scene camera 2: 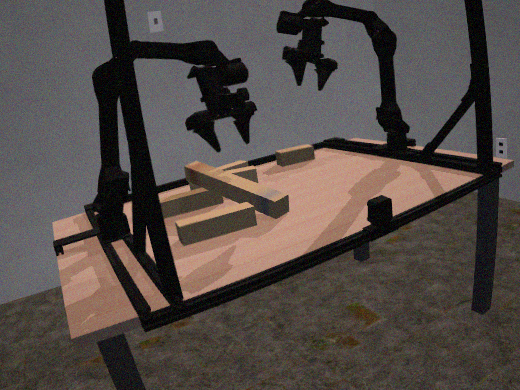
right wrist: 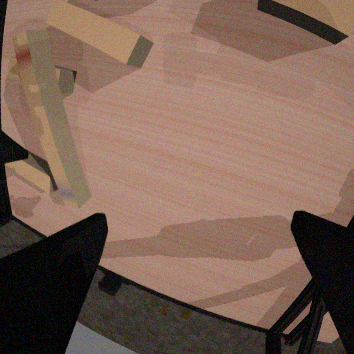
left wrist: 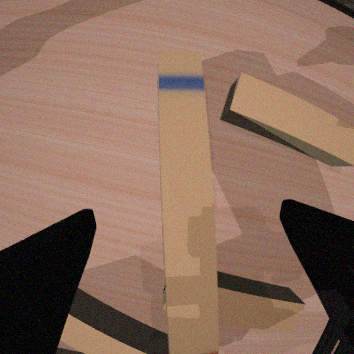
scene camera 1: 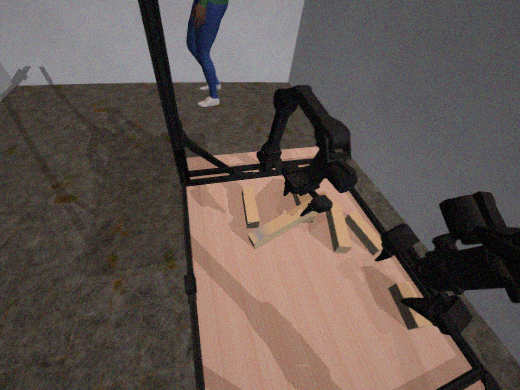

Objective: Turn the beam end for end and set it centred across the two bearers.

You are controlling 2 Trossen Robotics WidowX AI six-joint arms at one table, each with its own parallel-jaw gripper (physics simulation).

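Frame: origin at the left arm's base, x ahead, y left, z up, level; centimetres.
Seen in the pictures: left gripper, fingertip midpoint: (scene camera 2: 234, 147) (right wrist: 9, 154) (left wrist: 189, 214) (scene camera 1: 292, 205); right gripper, fingertip midpoint: (scene camera 2: 309, 88) (right wrist: 201, 222) (scene camera 1: 388, 279); left arm's base at its link origin: (scene camera 2: 115, 236) (scene camera 1: 265, 168); right arm's base at its link origin: (scene camera 2: 397, 150).
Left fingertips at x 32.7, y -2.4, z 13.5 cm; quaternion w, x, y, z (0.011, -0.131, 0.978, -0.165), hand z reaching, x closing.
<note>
Offsets run from my left fingertips to a thing's middle.
A long wooden beam {dx -1.2, dy +2.7, dz -10.0 cm} (scene camera 1: 280, 229) (scene camera 2: 235, 186) (left wrist: 186, 165) (right wrist: 61, 125) has a blue band near one end and a red band near the other. Its middle crosses over shorter wooden blocks; its exact supports are partly hidden. One block {dx +4.1, dy +20.6, dz -12.9 cm} (scene camera 1: 338, 232) (scene camera 2: 246, 175) (left wrist: 112, 336) and another block {dx -9.8, dy +11.9, dz -13.2 cm} (scene camera 2: 194, 201) (left wrist: 252, 300) lie at opposite sides of the beam. I cannot tell which blocks are the bearers. My left gripper (scene camera 1: 296, 203) (scene camera 2: 233, 146) (left wrist: 189, 214) is open above the beam, apart from it. My right gripper (scene camera 1: 390, 280) (scene camera 2: 310, 87) (right wrist: 201, 222) is open and empty, high above the table.
A loose block {dx -11.8, dy -10.2, dz -13.2 cm} (scene camera 1: 250, 206) (scene camera 2: 216, 224) (left wrist: 292, 120) lies beside the beam's blue end. Another block {dx +8.8, dy +30.3, dz -13.2 cm} (scene camera 1: 364, 234) lies near the table's far edge. A separate block {dx +35.5, dy +29.2, dz -13.1 cm} (scene camera 1: 411, 307) (scene camera 2: 295, 155) lies below my right gripper in scene camera 1. Black frame rails border the table.
</note>
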